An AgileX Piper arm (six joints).
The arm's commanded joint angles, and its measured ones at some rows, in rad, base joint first. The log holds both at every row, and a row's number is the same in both.
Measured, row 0:
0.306 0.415 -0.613 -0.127 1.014 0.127
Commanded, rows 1 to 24:
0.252 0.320 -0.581 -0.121 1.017 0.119
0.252 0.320 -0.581 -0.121 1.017 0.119
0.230 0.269 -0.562 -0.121 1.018 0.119
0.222 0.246 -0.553 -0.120 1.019 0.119
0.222 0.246 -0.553 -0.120 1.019 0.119
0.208 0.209 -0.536 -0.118 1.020 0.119
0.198 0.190 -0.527 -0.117 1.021 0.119
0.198 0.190 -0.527 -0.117 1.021 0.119
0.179 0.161 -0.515 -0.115 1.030 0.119
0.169 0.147 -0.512 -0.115 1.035 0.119
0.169 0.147 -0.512 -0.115 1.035 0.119
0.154 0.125 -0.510 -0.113 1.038 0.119
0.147 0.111 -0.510 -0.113 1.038 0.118
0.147 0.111 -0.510 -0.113 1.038 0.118
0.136 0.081 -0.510 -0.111 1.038 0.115
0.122 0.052 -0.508 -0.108 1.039 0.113
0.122 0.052 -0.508 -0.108 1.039 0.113
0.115 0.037 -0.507 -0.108 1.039 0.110
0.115 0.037 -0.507 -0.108 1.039 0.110
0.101 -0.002 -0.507 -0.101 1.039 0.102
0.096 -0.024 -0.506 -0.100 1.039 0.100
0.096 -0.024 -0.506 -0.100 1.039 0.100
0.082 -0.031 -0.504 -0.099 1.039 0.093
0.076 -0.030 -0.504 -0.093 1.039 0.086
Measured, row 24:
0.095 -0.004 -0.512 -0.101 1.044 0.112
